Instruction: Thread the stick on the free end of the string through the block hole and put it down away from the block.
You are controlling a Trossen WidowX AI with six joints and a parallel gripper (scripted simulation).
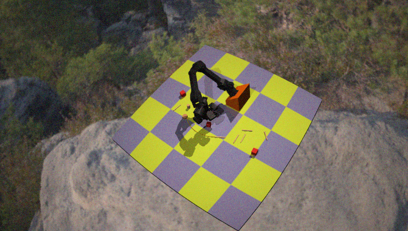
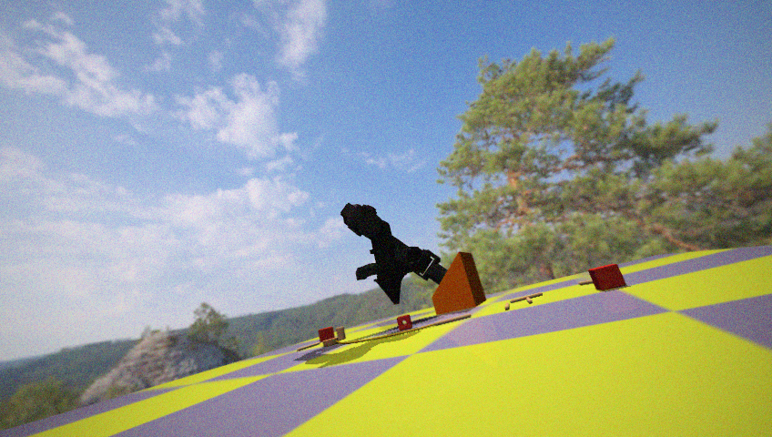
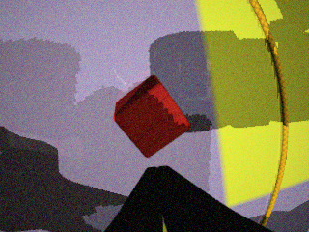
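Now: gripper tip 5 cm above the red block, 1 cm to the right of it and 1 cm short of it. From my gripper tip the other things lie so: thin wooden stick 12 cm to the left, 6 cm below, 6 cm ahead; then round button 20 cm to the right, 5 cm below, 2 cm ahead; then wooden peg 22 cm to the right, 7 cm behind, 4 cm below.
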